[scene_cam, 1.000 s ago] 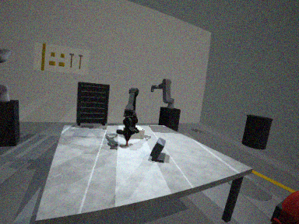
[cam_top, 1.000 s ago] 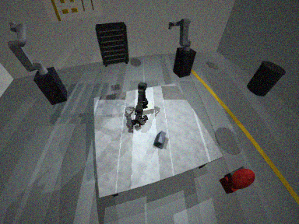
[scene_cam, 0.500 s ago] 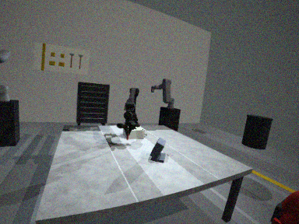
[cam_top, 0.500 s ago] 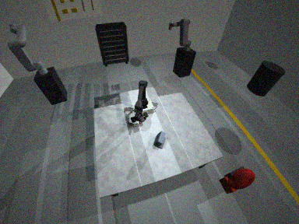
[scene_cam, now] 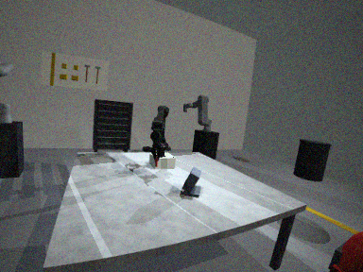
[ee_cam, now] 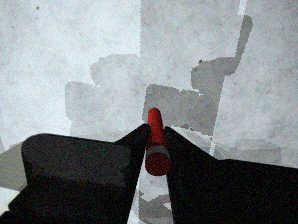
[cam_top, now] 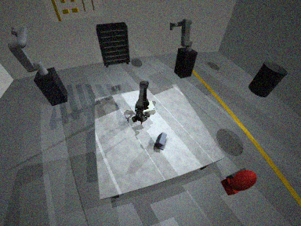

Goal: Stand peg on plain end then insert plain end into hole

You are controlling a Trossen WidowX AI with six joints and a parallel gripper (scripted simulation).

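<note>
The sloped panel is 270 mm ahead of my gripper tip, 100 mm to the left of it and 40 mm below it. The rest, counted from my gripper tip: red peg (20 mm above).
</note>
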